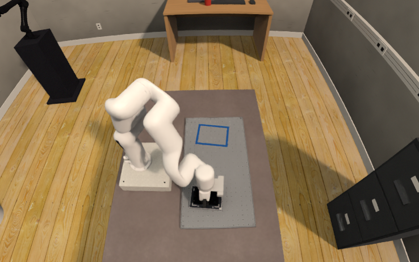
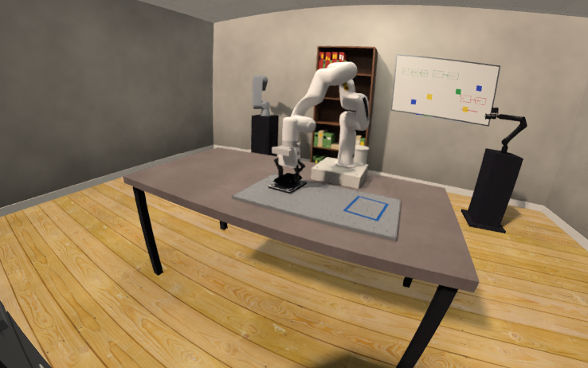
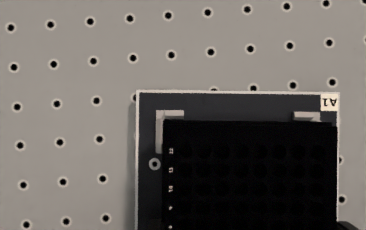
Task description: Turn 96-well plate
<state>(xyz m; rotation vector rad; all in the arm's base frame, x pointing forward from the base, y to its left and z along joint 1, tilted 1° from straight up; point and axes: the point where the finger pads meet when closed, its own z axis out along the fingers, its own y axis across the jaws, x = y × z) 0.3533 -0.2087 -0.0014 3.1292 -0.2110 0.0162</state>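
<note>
Now: the plate nest N1 40 mm below my hand. The rest, counted from my hand: black 96-well plate 10 mm below.
</note>
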